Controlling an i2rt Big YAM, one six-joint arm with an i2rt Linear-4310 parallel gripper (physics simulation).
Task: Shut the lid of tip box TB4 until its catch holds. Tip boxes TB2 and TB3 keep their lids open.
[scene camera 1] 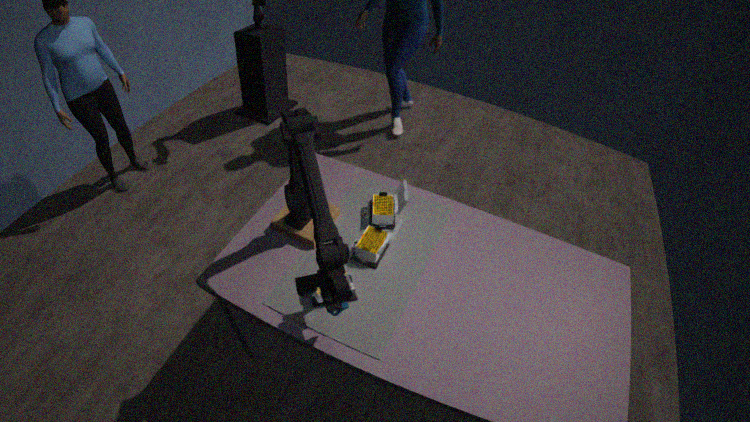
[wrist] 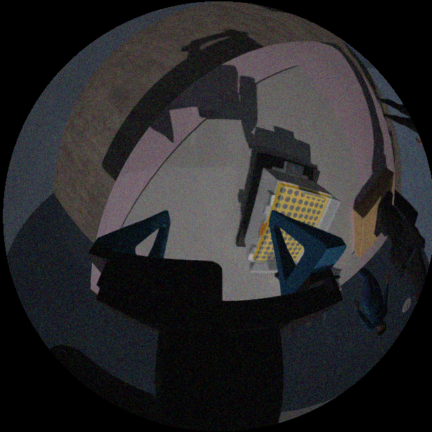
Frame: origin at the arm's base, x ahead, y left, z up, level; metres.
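Seen in the pictures: gripper, fingertip midpoint: (scene camera 1: 330, 303); arm's base at its link origin: (scene camera 1: 300, 217).
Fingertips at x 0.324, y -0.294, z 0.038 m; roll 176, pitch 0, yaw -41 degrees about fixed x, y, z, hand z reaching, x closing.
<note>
Pixels of each thing's top centre, then the offset from my fingertips to it. "*": a spot on its surface instead. Level surfaces: height alone.
- tip box at a spot on its surface: (scene camera 1: 317, 292) * 0.060 m back, 0.016 m left, 0.004 m down
- farthest one's pale lid at a spot on its surface: (scene camera 1: 403, 188) * 0.006 m back, 0.551 m left, 0.067 m up
- grey-green mat at its surface level: 0.077 m down
- pink table at its surface level: 0.080 m down
A tip box (scene camera 1: 317, 292) (wrist: 306, 202) with an exposed yellow rack stands at the near end of the mat; the arm hides most of it in the scene view. Its lid is not shut over the rack, but the lid's exact angle is unclear. Two more tip boxes (scene camera 1: 383, 205) (scene camera 1: 372, 239) stand farther back, yellow racks exposed. The farthest one's pale lid (scene camera 1: 403, 188) stands up. No labels are legible. My gripper (scene camera 1: 336, 308) (wrist: 219, 215) is open and empty above the near box's area; in the wrist view its right finger overlaps the rack, and contact cannot be told.
The boxes stand on a grey-green mat (scene camera 1: 393, 314) (wrist: 200, 175) on the pink table (scene camera 1: 524, 299). The arm's wooden base (scene camera 1: 293, 234) (wrist: 366, 227) is left of the two farther boxes in the scene view. Two people (scene camera 1: 78, 60) (scene camera 1: 406, 39) and a dark pedestal (scene camera 1: 262, 73) stand beyond the table.
</note>
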